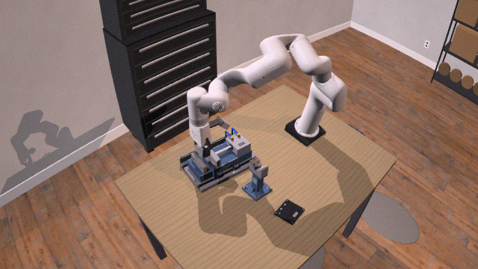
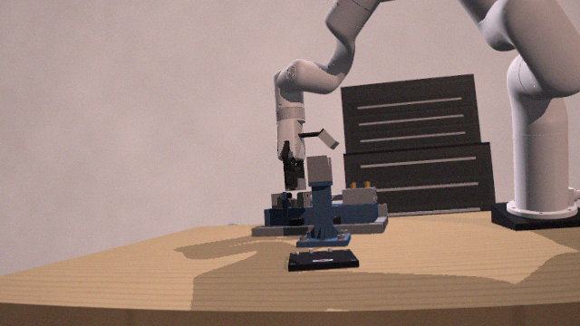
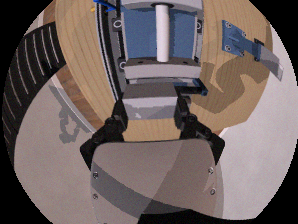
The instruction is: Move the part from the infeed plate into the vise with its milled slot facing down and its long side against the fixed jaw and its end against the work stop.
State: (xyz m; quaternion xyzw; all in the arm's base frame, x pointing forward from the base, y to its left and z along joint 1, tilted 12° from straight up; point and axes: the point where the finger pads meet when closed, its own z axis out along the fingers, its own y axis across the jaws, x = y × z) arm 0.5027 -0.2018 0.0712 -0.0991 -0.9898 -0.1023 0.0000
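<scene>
My hand is 80 mm past the white cylinder rod, 40 mm to the right of it and 50 mm above it. Round my hand: part (20 mm below); then air cylinder (160 mm behind, 50 mm to the left, 50 mm below).
</scene>
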